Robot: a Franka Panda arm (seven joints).
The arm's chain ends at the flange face. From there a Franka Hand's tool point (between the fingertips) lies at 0.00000 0.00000 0.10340 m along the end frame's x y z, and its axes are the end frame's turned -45 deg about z.
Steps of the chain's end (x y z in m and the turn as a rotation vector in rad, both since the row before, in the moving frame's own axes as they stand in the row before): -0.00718, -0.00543, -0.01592, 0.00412, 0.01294, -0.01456; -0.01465, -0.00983, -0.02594, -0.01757, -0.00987, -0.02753; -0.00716, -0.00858, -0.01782, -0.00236, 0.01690, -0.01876; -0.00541, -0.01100, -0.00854, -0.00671, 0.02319, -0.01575; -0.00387, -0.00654, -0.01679, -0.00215, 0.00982, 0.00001; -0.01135, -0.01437, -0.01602, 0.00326, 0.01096, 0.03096; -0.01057, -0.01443, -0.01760, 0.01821, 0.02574, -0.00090; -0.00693, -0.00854, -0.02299, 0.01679, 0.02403, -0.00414; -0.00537, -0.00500, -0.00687, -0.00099, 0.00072, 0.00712
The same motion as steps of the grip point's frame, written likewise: 0.00001, -0.00828, -0.01593, -0.00624, 0.01206, -0.01456; -0.00541, -0.01672, -0.02596, -0.00544, -0.01940, -0.02753; 0.00208, -0.00973, -0.01784, -0.01362, 0.01028, -0.01876; 0.00517, -0.00943, -0.00857, -0.02114, 0.01165, -0.01575; 0.00245, -0.00649, -0.01680, -0.00846, 0.00542, 0.00001; 0.00317, -0.01761, -0.01603, -0.00544, 0.01006, 0.03096; 0.00594, -0.01713, -0.01765, -0.00532, 0.03108, -0.00090; 0.00412, -0.01042, -0.02303, -0.00512, 0.02886, -0.00414; -0.00028, -0.00721, -0.00687, -0.00121, -0.00019, 0.00712
